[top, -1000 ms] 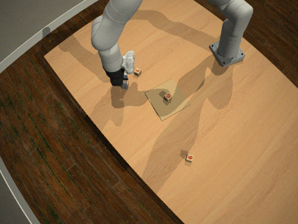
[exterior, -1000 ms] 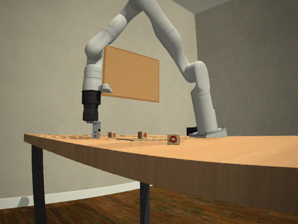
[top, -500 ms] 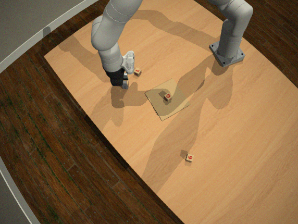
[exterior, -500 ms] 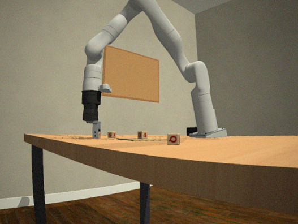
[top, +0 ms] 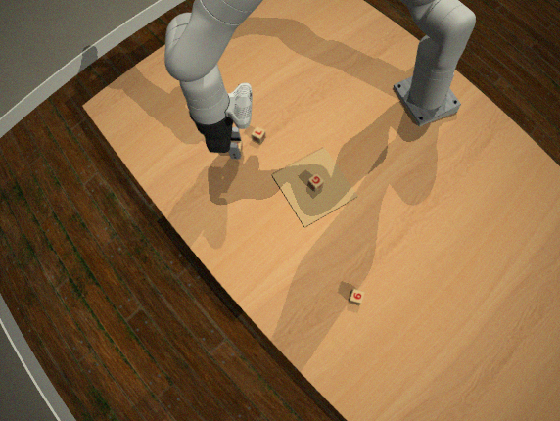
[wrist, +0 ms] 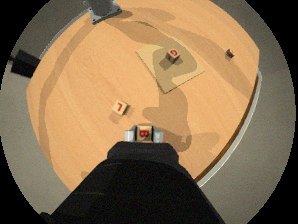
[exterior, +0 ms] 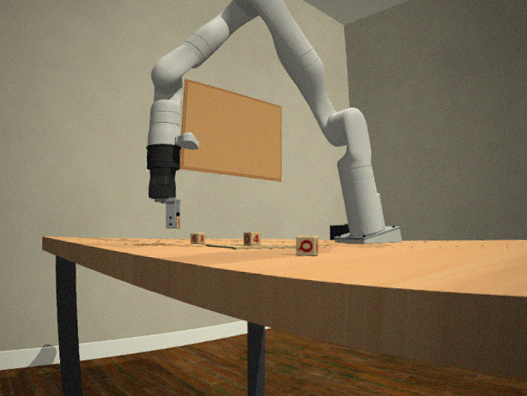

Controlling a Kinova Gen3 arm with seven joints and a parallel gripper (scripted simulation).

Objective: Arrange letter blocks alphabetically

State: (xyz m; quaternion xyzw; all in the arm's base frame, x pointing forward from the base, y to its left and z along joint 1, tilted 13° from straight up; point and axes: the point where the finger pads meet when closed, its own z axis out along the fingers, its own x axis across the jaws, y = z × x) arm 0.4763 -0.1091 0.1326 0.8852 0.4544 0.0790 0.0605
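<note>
My gripper is now 16 cm to the right of the tan mat, 11 cm past it and 5 cm above it. The rest, counted from my hand: block marked B (right at my hand).
</note>
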